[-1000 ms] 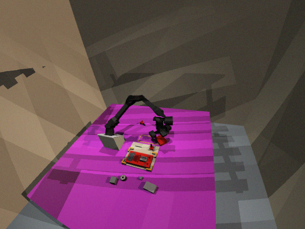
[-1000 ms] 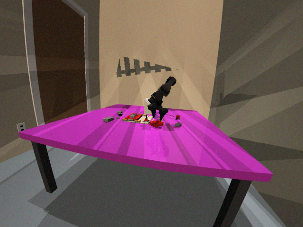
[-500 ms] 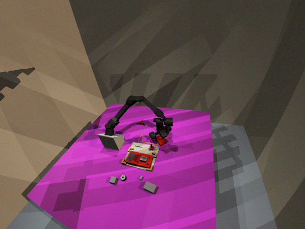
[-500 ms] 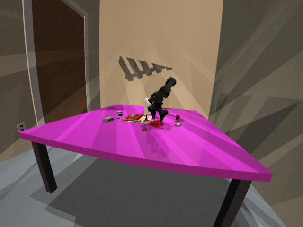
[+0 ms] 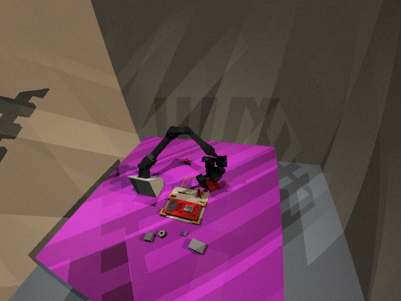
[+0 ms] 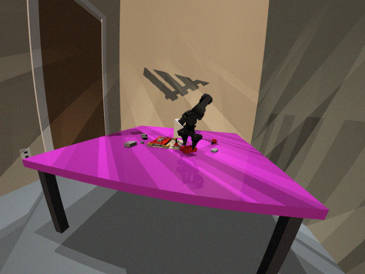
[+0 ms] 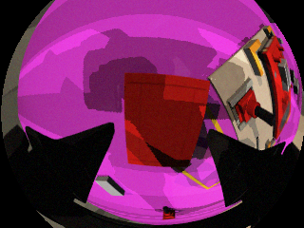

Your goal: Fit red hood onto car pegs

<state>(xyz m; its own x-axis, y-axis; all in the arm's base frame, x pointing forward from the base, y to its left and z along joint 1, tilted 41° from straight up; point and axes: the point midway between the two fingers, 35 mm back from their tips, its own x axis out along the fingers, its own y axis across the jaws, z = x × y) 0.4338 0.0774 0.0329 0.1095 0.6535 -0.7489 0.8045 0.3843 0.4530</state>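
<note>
Right now the red hood is 1 cm below my gripper tip. Also, from my gripper tip: grey engine block (21 cm to the right, 11 cm behind).
</note>
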